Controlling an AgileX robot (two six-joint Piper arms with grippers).
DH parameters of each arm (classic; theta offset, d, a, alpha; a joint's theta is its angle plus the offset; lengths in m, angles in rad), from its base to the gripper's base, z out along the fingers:
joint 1: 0 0.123 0 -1.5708
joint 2: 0.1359 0 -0.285 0
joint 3: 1.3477 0 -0.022 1.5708
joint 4: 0 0.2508 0 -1.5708
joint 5: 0 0 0.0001 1.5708
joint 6: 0 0.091 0 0
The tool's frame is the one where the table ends.
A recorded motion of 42 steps. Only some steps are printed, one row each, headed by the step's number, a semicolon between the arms.
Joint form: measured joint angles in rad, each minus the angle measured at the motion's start. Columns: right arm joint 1, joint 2, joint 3, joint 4, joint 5, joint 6; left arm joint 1, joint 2, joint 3, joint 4, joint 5, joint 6.
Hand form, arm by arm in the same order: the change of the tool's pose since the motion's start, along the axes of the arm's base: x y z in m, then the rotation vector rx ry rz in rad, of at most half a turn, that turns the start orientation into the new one. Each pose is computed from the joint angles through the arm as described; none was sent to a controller.
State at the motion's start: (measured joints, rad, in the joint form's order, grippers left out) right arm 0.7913 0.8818 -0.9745 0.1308 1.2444 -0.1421; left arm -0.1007 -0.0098 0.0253 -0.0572 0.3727 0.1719
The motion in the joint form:
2: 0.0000 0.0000 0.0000 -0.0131 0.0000 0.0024; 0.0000 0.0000 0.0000 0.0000 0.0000 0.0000
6: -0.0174 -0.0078 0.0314 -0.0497 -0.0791 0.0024; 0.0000 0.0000 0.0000 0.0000 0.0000 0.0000
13: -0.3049 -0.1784 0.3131 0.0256 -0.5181 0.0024; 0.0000 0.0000 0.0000 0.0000 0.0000 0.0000
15: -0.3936 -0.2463 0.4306 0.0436 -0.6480 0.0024; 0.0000 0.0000 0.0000 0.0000 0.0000 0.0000
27: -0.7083 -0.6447 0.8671 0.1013 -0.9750 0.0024; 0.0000 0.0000 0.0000 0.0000 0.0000 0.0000
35: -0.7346 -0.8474 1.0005 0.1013 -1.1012 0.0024; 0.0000 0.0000 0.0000 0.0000 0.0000 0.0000
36: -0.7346 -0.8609 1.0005 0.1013 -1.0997 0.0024; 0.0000 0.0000 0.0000 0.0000 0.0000 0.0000
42: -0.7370 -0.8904 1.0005 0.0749 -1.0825 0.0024; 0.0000 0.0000 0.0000 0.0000 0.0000 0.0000
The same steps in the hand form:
2: 0.0008 -0.0008 -0.0001 -0.0084 -0.0081 -0.0044; 0.0000 0.0000 0.0000 0.0000 0.0000 0.0000
6: 0.0078 -0.0019 -0.0048 0.0058 -0.0716 -0.0360; 0.0000 0.0000 0.0000 0.0000 0.0000 0.0000
13: 0.0220 -0.0364 -0.0414 0.2545 -0.2843 -0.3736; 0.0000 0.0000 0.0000 0.0000 0.0000 0.0000
15: 0.0203 -0.0501 -0.0613 0.3012 -0.3522 -0.4820; 0.0000 0.0000 0.0000 0.0000 0.0000 0.0000
27: -0.0163 -0.0938 -0.1423 0.4201 -0.6427 -0.8423; 0.0000 0.0000 0.0000 0.0000 0.0000 0.0000
35: -0.0290 -0.0990 -0.1634 0.5008 -0.8294 -0.8655; 0.0000 0.0000 0.0000 0.0000 0.0000 0.0000
36: -0.0299 -0.0990 -0.1628 0.5072 -0.8400 -0.8632; 0.0000 0.0000 0.0000 0.0000 0.0000 0.0000
42: -0.0320 -0.0993 -0.1627 0.4911 -0.8631 -0.8487; 0.0000 0.0000 0.0000 0.0000 0.0000 0.0000

